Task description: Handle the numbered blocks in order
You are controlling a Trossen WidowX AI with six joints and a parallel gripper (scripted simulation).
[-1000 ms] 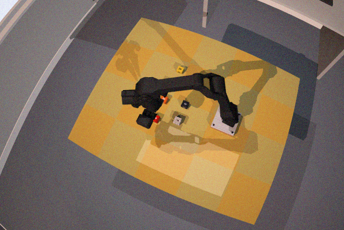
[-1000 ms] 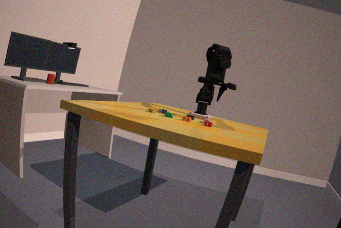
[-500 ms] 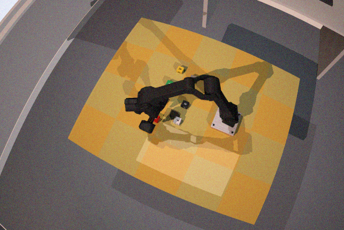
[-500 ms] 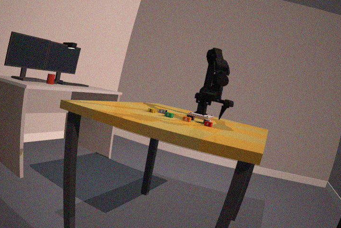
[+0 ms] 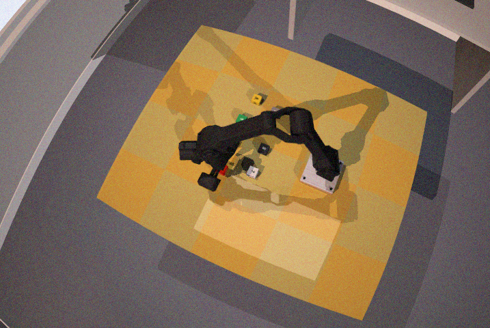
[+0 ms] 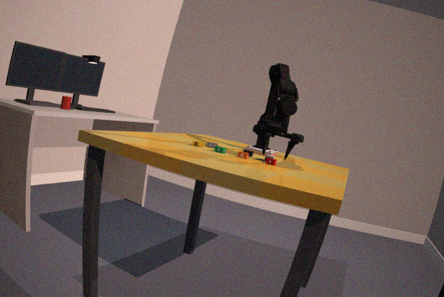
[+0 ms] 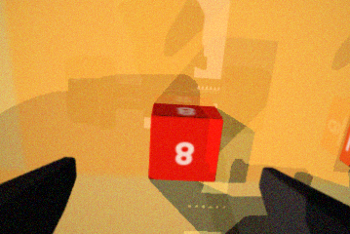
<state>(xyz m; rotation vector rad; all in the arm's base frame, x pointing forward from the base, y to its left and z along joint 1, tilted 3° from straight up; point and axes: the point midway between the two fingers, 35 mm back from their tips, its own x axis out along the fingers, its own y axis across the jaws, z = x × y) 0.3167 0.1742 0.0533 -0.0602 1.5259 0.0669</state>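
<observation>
Right now my gripper tip is 20 mm above the red block, 10 mm to the left of it and 10 mm short of it. Also, from my gripper tip: dark block (140 mm to the right, 80 mm behind, 20 mm below); then white block (90 mm behind, 50 mm to the right, 20 mm below); then orange block (110 mm to the right, 20 mm below, 20 mm ahead).
</observation>
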